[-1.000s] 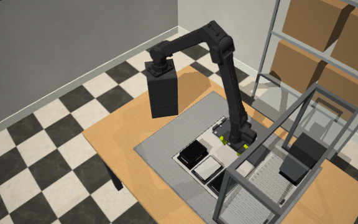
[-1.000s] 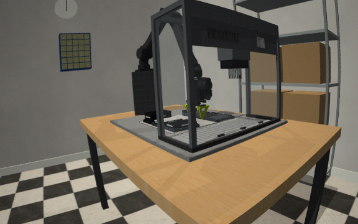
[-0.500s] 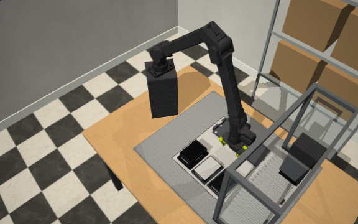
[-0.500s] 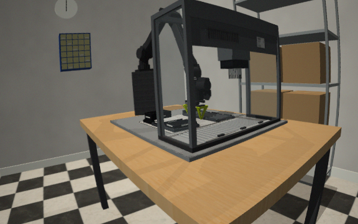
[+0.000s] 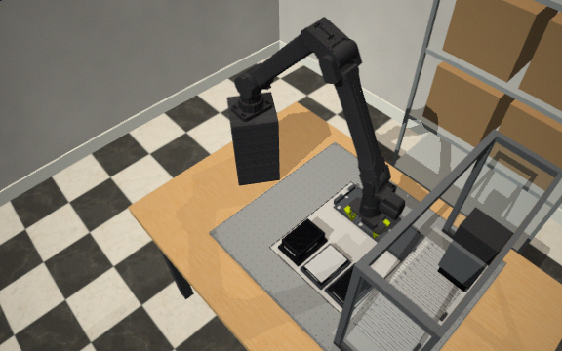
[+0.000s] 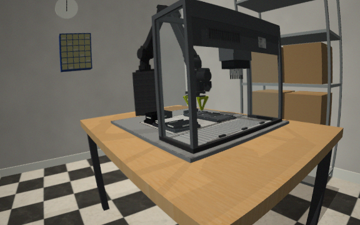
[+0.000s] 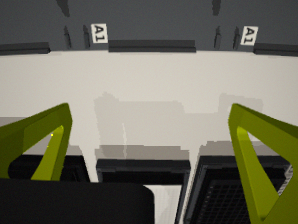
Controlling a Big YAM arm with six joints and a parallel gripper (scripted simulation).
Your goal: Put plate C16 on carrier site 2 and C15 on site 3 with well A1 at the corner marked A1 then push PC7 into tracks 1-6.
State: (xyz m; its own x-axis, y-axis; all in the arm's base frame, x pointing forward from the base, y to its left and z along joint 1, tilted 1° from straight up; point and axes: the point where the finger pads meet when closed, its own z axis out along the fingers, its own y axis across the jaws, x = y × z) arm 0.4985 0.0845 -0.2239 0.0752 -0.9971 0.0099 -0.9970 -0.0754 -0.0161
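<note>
Right now my hand is 160 mm to the left of the black 96-well plate C15, 110 mm short of it and 50 mm above it. Also, from my hand: plate nest S2: 170 mm to the right, 60 mm below, 10 mm ahead; then plate nest S3: 160 mm to the right, 110 mm ahead, 60 mm below; then dark grey carrier PC7: 90 mm to the left, 50 mm below, 10 mm behind.
</note>
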